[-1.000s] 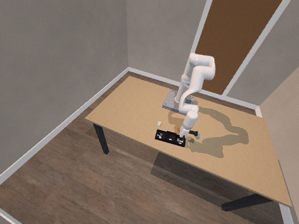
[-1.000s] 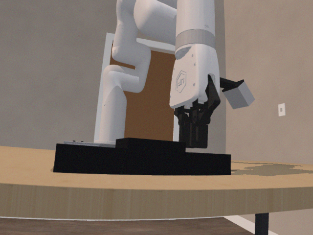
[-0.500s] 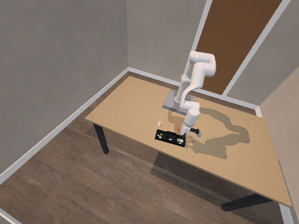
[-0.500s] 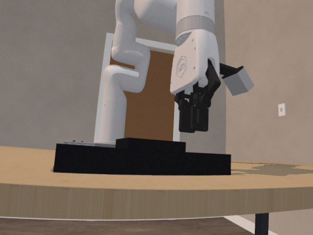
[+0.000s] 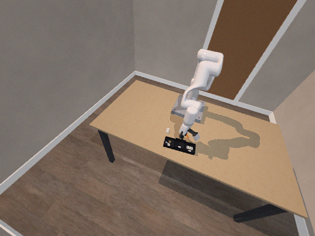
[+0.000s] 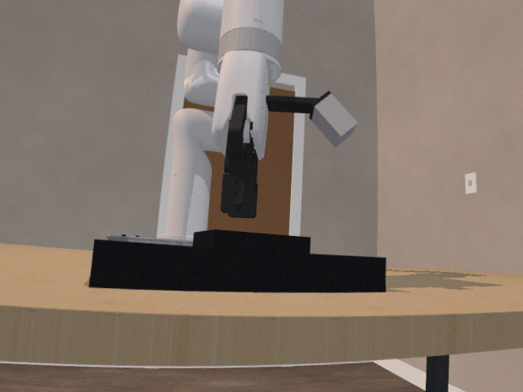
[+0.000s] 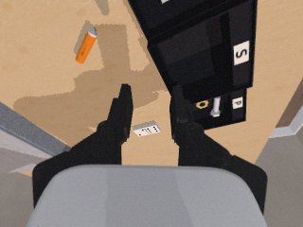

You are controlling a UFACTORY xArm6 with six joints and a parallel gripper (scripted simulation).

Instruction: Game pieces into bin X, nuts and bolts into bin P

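Now: the white domino 130 mm to the right of my hand, 80 mm below it and 80 mm behind it. Also, from my hand: orange battery 80 mm below, 60 mm behind, 50 mm to the left; then black bin 70 mm below, 50 mm ahead, 10 mm to the right; then yellow nut 90 mm to the right, 80 mm below, 40 mm ahead.
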